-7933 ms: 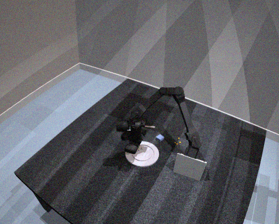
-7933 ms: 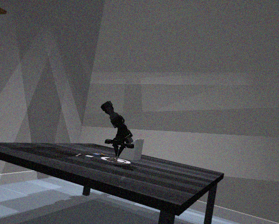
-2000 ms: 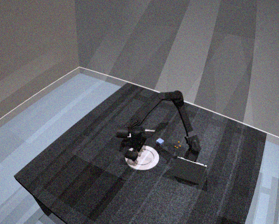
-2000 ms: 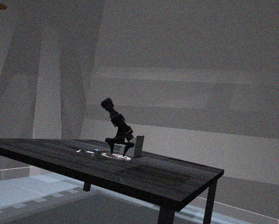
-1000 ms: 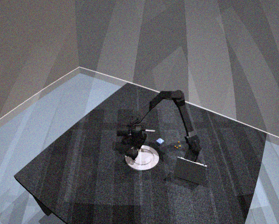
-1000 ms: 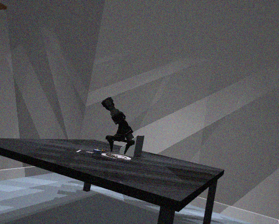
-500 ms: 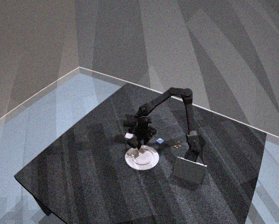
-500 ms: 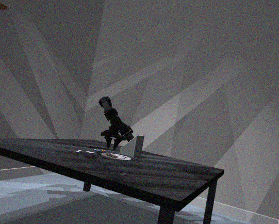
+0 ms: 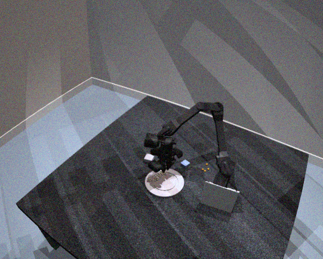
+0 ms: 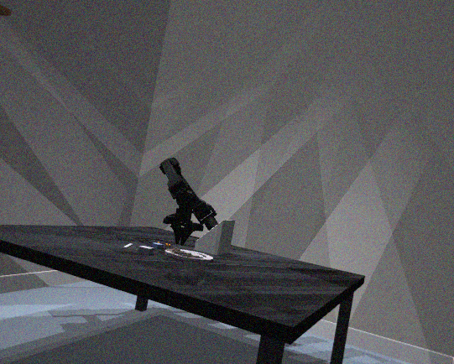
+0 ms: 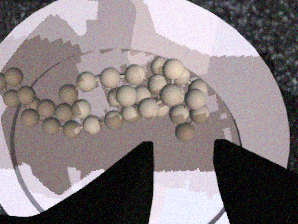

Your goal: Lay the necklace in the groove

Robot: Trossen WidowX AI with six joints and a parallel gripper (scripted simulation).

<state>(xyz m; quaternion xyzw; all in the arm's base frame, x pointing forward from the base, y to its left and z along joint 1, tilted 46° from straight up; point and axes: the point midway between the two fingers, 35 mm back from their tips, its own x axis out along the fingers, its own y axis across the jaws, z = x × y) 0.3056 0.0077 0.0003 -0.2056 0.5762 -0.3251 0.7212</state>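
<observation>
The round white bead board lies 20 mm behind my gripper tip, 40 mm to the left of it and 30 mm below it. From my gripper tip the other things lie so: small white block (140 mm ahead, 60 mm to the right, 30 mm below); small blue cube (40 mm behind, 140 mm to the right, 30 mm below); thin white stick (90 mm ahead, 180 mm to the right, 40 mm below).
</observation>
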